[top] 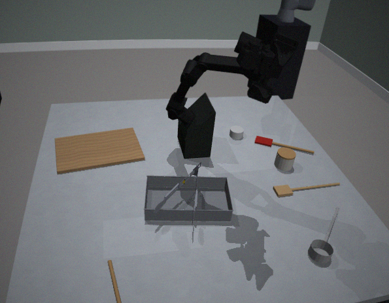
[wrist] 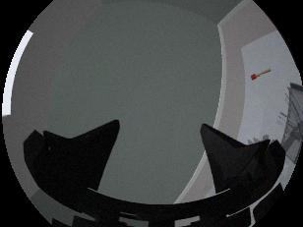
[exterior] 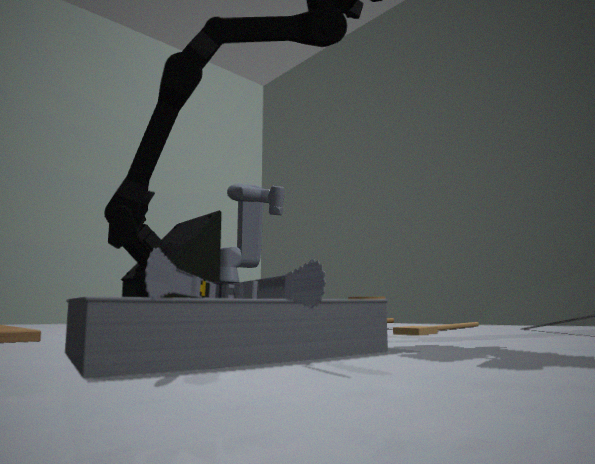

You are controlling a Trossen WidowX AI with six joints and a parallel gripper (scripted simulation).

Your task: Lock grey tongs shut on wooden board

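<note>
My gripper tip is now 54 cm above the grey roasting tin, 20 cm past it and 11 cm to the left of it. From my gripper tip the other things lie so: white puck (57 cm behind, 55 cm below, 26 cm to the left); corked jar (54 cm below, 37 cm to the left, 31 cm behind); red spatula (56 cm below, 45 cm behind, 42 cm to the left).
</note>
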